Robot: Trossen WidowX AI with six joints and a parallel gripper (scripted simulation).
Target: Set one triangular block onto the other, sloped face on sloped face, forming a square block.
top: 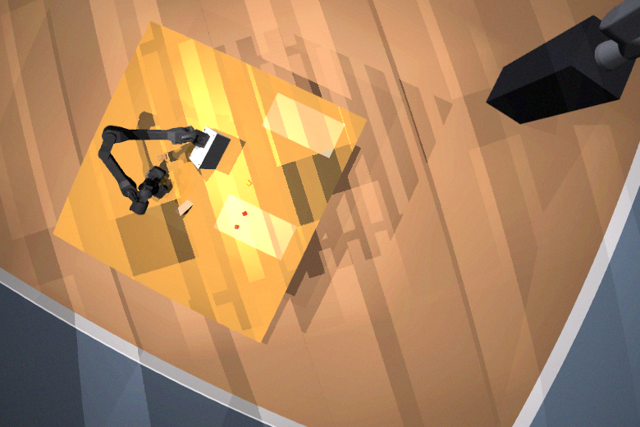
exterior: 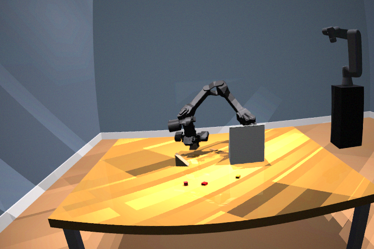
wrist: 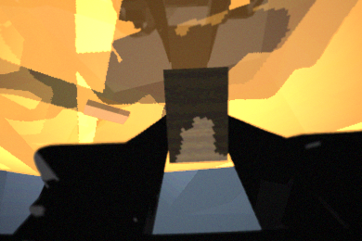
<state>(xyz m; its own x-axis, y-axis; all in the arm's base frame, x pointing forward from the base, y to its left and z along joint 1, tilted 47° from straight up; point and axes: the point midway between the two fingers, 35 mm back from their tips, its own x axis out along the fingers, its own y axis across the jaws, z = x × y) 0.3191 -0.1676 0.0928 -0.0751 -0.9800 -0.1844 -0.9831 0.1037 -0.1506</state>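
My gripper tip is now 110 mm past the flat dark piece, 30 mm above it and 20 mm to the left of it. Also, from my gripper tip: triangular block 10 mm above; then yellow cube 450 mm to the left, 220 mm behind, 30 mm below.
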